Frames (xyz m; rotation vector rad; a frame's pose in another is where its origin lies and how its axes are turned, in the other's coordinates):
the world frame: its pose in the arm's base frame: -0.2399 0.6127 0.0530 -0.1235 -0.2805 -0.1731
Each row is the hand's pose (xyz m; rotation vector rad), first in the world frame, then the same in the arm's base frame.
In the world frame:
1: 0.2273 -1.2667 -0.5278 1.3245 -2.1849 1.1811
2: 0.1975 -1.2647 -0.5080 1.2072 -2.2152 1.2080
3: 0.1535 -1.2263 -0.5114 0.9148 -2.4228 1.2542
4: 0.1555 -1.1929 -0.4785 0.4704 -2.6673 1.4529
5: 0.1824 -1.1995 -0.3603 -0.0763 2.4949 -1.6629
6: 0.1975 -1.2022 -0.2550 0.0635 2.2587 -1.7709
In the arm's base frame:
1: -0.1219 -0.7368 -0.2626 0.9464 -2.3156 1.4791
2: -0.1549 -0.7275 -0.2524 0.8215 -2.3417 1.4922
3: -0.1885 -0.6837 -0.2720 0.5117 -2.5300 1.5327
4: -0.1891 -0.6466 -0.2433 -0.0243 2.5865 -1.6475
5: -0.1961 -0.6400 -0.1222 0.3452 2.2440 -1.7516
6: -0.2101 -0.6297 -0.0173 0.4656 1.9930 -1.8495

